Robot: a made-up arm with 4 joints.
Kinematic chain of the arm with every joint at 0, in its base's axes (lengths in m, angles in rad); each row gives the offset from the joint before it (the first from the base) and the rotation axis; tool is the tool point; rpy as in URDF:
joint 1: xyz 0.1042 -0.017 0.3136 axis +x
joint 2: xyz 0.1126 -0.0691 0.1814 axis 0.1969 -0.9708 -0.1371
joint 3: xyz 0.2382 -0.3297 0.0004 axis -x
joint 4: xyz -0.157 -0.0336 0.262 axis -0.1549 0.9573 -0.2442
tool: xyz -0.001 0.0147 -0.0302 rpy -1.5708 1.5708 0
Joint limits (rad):
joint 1: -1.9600..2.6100
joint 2: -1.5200..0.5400
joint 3: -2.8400..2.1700
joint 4: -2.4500..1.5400
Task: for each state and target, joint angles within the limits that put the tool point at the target. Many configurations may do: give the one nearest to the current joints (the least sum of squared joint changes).
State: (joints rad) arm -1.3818 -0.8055 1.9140 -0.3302
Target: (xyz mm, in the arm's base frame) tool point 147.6 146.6 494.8
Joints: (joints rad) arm -1.9572 -1.5159 2.1688 -0.8446
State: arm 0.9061 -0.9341 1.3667 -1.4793
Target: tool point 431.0 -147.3 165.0
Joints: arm 1.5627 -1.3615 0.9148 -1.4398
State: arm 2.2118 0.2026 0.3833 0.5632
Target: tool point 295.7 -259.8 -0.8
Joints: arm 1.9053 -0.0728 0.9464 0.5506
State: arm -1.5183 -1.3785 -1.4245 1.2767
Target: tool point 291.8 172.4 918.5
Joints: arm -1.6484 -1.3839 -1.9413 0.5653
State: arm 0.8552 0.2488 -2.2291 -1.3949
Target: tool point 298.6 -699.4 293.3
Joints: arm 0.2896 0.2714 -1.5343 -1.5488
